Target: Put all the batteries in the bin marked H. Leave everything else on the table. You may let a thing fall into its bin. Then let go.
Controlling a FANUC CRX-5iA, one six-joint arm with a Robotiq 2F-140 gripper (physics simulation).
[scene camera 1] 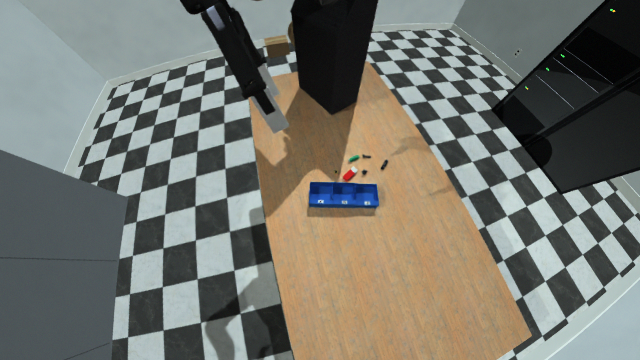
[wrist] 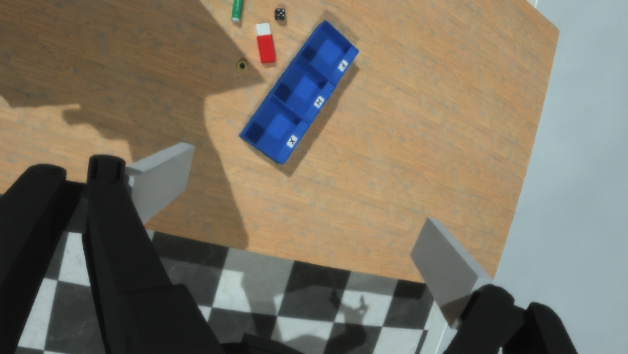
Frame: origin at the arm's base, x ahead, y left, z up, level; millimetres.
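Where they show: gripper, fingertip midpoint: (scene camera 1: 277, 109) (wrist: 307, 203).
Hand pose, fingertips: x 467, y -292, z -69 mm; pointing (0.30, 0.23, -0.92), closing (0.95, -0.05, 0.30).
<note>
Each offset is from my fingertips to the centre of the thing. "spot": to the spot under its first point.
A green battery {dy +254, dx -52, dz -392 mm} (scene camera 1: 354, 158) (wrist: 237, 9) lies on the table behind the bins. A small dark cylinder {dy +370, dx +17, dz -392 mm} (scene camera 1: 384, 164), maybe a battery, lies right of it in the scene view; it is too small to tell. The bin marked H {spot: dy +159, dx +76, dz -393 mm} (scene camera 1: 344, 192) (wrist: 302, 91) is the middle compartment of a blue three-part tray, between the bin marked X (scene camera 1: 321, 191) (wrist: 276, 128) and a third bin {spot: dy +238, dx +108, dz -393 mm} (scene camera 1: 366, 193) (wrist: 328, 52) whose label is unclear. No battery shows in the H bin. My gripper (scene camera 1: 278, 110) (wrist: 307, 203) is open and empty, high above the table's left side, away from the bins.
A red and white block {dy +212, dx +9, dz -393 mm} (scene camera 1: 350, 174) (wrist: 266, 46), a black die {dy +270, dx +21, dz -391 mm} (scene camera 1: 364, 172) (wrist: 280, 14) and a small ring {dy +160, dx -18, dz -395 mm} (scene camera 1: 335, 171) (wrist: 242, 65) lie near the bins. A small dark piece {dy +314, dx -44, dz -394 mm} (scene camera 1: 366, 156) lies beside the green battery. A black pedestal (scene camera 1: 330, 60) stands at the back.
</note>
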